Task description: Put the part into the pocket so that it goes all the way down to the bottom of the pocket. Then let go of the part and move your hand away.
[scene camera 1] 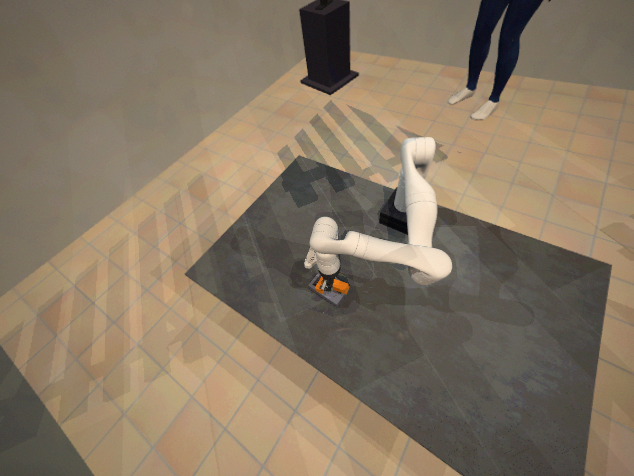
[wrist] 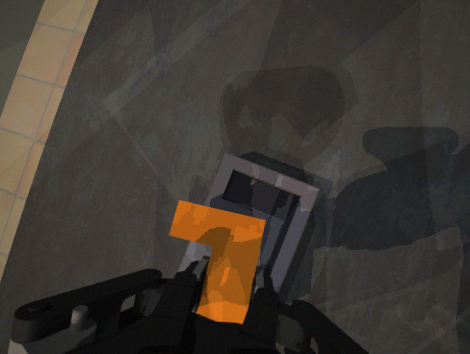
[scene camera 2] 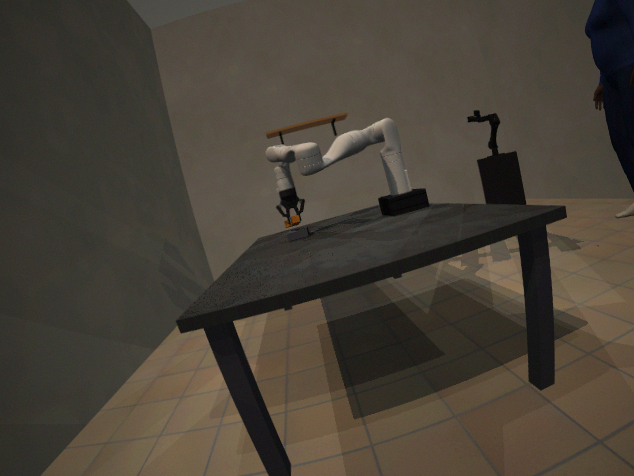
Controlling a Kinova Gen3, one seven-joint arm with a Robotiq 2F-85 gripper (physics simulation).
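Where they show: gripper, between the fingertips: point(scene camera 1: 332, 285) point(wrist: 231, 273) point(scene camera 2: 295, 224); arm's base, origin of its link: point(scene camera 2: 400, 193).
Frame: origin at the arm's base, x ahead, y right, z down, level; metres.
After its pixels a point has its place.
An orange L-shaped part point(scene camera 1: 340, 286) {x 0.481, y -0.056, z -0.020 m} point(scene camera 2: 292, 221) {x 0.485, y -0.082, z -0.002 m} point(wrist: 235, 250) {x 0.495, y 0.008, z -0.008 m} is held by its long leg between the fingers of my gripper point(scene camera 1: 327, 286) {x 0.488, y -0.017, z 0.017 m} point(scene camera 2: 292, 220) {x 0.488, y -0.017, z 0.017 m} point(wrist: 231, 273) {x 0.488, y -0.017, z 0.017 m}. The short leg points left in the wrist view. A grey block point(scene camera 1: 336, 300) {x 0.515, y -0.061, z 0.043 m} point(scene camera 2: 298, 235) {x 0.479, y -0.068, z 0.064 m} point(wrist: 295, 235) {x 0.454, y 0.030, z 0.043 m} with an L-shaped pocket point(wrist: 265, 195) {x 0.492, y 0.048, z 0.074 m} lies on the table below the part. In scene camera 2 the part is a little above the block. In the wrist view the part covers the block's lower left portion, and the pocket's far end shows beyond it. The part's underside is hidden.
The dark table point(scene camera 1: 460, 358) {x 0.379, y -0.486, z 0.079 m} point(scene camera 2: 358, 245) {x 0.228, y -0.541, z 0.079 m} point(wrist: 125, 150) {x 0.656, y 0.015, z 0.079 m} carries the arm's black base point(scene camera 1: 393, 217) {x 0.089, y -0.005, z 0.002 m} point(scene camera 2: 404, 201) {x 0.009, y -0.098, z 0.032 m}. The table's edge and tiled floor show at the left in the wrist view. A dark pedestal point(scene camera 1: 327, 46) point(scene camera 2: 501, 179) and a standing person point(scene camera 1: 506, 46) are beyond the table.
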